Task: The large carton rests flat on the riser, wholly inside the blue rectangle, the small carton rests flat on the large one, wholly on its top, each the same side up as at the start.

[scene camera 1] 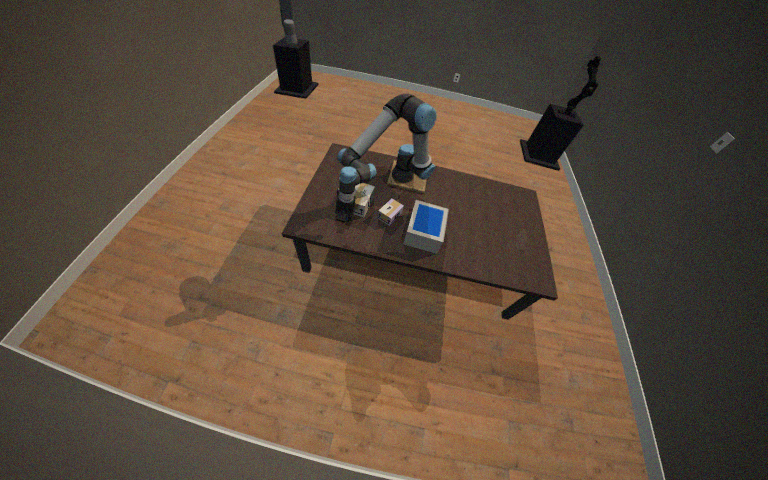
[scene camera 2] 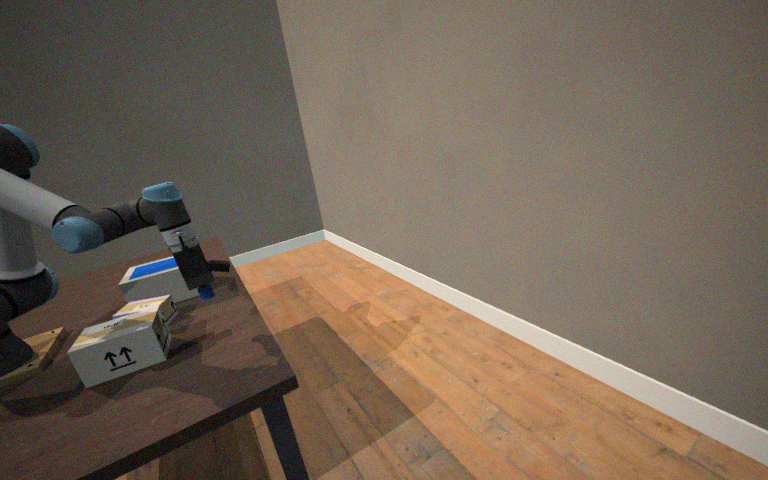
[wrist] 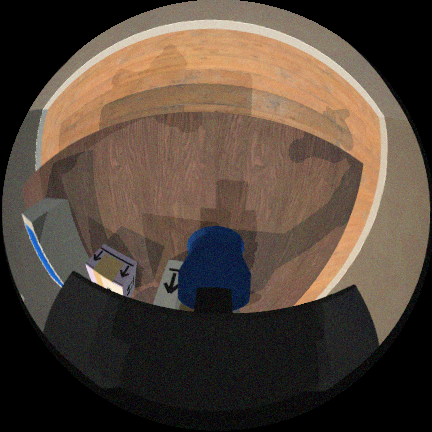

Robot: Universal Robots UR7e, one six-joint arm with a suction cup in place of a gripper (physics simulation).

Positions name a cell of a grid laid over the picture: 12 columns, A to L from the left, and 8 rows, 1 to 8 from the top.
Scene:
riser: scene camera 1 G4; scene camera 2 C5; wrist B5

